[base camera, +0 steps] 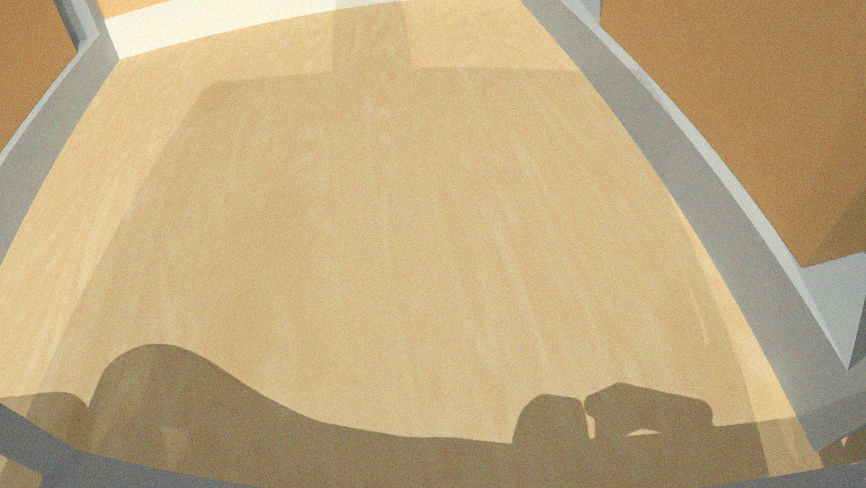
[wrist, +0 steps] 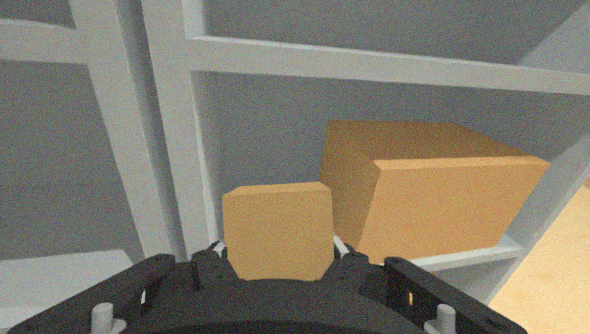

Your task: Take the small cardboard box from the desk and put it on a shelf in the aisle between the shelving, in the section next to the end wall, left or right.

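Places are measured from the arm's base along level axes (x left, y up, z ahead), in millimetres.
Pixels of known places: gripper, fingertip midpoint: [wrist: 282,249].
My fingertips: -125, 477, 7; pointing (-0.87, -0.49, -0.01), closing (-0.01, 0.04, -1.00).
Note:
Ahead of a thing's pixels: the offset from my fingertips to its top centre, as dx, dy, dz. Level surfaces: height alone.
The small cardboard box {+6, +55, +0} [wrist: 278,232] is held between the fingers of my gripper [wrist: 282,249] at the lower middle of the wrist view. The gripper is shut on it. Beyond it stands the grey shelving [wrist: 390,65], seen at a slant, with upright posts left of the held box and a shelf edge running across above it. The held box is in front of a shelf opening; whether it touches any shelf is hidden. In the base camera view the shelving's grey lower edges [base camera: 684,175] run along both sides of the aisle. The gripper does not show there.
A larger cardboard box {-452, -70, -364} [wrist: 450,210] stands in the shelving just right of the held box. Large brown boxes [base camera: 745,109] [base camera: 30,72] line both sides of the aisle. A white strip [base camera: 212,24] crosses the aisle's far end. Arm shadows lie on the wooden floor {dy -874} [base camera: 375,242].

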